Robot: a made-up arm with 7 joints.
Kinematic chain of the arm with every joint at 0, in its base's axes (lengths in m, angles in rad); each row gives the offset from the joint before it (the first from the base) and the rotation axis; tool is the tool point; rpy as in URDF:
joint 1: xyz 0 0 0.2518 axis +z
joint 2: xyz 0 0 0 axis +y
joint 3: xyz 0 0 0.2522 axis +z
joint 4: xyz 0.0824 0 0 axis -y
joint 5: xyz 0.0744 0 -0.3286 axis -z
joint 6: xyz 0 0 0 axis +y
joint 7: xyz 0.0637 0 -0.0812 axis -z
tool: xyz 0 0 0 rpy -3.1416 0 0
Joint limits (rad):
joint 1: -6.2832..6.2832
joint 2: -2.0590..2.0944
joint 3: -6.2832..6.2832
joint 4: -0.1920..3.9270
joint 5: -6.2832..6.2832
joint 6: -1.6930..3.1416
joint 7: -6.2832..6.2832
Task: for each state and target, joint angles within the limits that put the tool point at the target. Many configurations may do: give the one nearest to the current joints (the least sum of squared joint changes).
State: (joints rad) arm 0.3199 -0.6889 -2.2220 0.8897 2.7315 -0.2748 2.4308
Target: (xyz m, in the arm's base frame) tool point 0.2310 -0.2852 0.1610
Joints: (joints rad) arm 0.8562 -0.8110 -1.8009 0.8257 2.8116 -0.1627 2.4308
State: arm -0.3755 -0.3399 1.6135 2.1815 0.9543 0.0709 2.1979
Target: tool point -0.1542 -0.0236 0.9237
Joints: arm 0.4407 -0.2671 1.4270 2.9884 0.8064 0.3029 2.1979
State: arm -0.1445 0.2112 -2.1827 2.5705 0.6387 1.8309 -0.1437
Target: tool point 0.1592 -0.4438 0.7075
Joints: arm -0.4483 0.7016 -1.8367 2.4302 0.7245 1.4994 -0.1437
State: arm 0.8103 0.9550 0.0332 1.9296 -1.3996 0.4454 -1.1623
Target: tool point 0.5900 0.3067 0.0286
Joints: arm 0.5024 1.4800 -0.0857 2.4909 -1.3347 0.5759 -1.1623
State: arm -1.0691 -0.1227 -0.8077 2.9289 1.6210 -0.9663 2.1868
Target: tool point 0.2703 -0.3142 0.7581
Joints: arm -0.4634 0.5047 -0.5383 2.7435 1.5657 -0.4263 2.1868
